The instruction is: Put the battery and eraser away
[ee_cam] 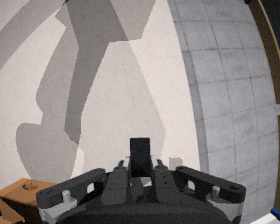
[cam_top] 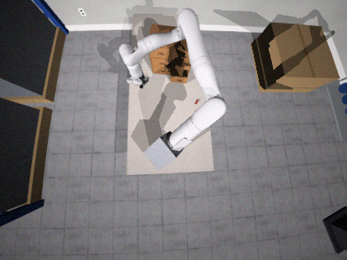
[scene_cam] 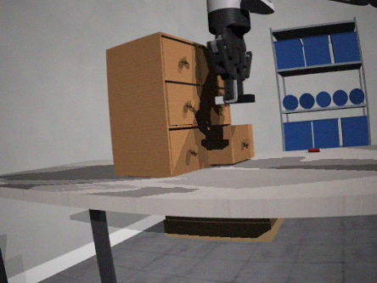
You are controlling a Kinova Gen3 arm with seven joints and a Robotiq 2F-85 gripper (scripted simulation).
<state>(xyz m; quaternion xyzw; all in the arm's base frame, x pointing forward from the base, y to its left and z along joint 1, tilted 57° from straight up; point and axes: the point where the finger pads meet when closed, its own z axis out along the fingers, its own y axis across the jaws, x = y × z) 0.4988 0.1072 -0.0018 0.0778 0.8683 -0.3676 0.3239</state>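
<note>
The red AA battery is 240 mm to the right of my hand, 160 mm ahead of it and 30 mm below it. From my hand the other things lie so: eraser: 10 mm below, 10 mm ahead.
</note>
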